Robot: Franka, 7 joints.
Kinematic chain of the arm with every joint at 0, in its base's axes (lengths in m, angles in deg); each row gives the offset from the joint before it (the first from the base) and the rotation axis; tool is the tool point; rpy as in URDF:
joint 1: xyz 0 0 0.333 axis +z
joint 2: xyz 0 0 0 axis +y
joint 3: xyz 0 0 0.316 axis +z
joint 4: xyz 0.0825 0 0 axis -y
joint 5: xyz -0.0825 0 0.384 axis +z
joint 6: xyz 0 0 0 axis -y
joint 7: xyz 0.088 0 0 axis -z
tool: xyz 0 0 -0.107 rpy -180 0 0
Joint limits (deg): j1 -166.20..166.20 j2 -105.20..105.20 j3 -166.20..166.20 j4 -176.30..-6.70 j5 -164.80..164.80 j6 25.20..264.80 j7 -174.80..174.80
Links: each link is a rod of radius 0.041 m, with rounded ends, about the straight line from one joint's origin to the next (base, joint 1, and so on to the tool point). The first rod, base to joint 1, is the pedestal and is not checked.
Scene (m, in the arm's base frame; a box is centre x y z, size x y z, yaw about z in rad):
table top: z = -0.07
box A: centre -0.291 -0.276 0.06 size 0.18 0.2 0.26 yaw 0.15
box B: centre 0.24 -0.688 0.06 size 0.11 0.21 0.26 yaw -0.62
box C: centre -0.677 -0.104 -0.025 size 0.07 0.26 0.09 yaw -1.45
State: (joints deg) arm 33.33 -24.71 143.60 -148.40 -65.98 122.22 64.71
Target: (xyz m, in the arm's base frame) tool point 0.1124 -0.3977 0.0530
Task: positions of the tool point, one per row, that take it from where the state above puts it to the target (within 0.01 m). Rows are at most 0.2 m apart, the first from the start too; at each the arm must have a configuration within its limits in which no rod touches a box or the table.
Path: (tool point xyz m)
1: -0.4337 -0.0067 0.1527
2: -0.4823 -0.1400 0.1983
3: -0.4845 -0.2886 0.2609
4: -0.4232 -0.4290 0.2467
5: -0.3257 -0.5489 0.2347
6: -0.2044 -0.6395 0.2322
7: -0.0600 -0.5947 0.1520
8: 0.0493 -0.5068 0.0915
9: 0.1124 -0.3977 0.0530

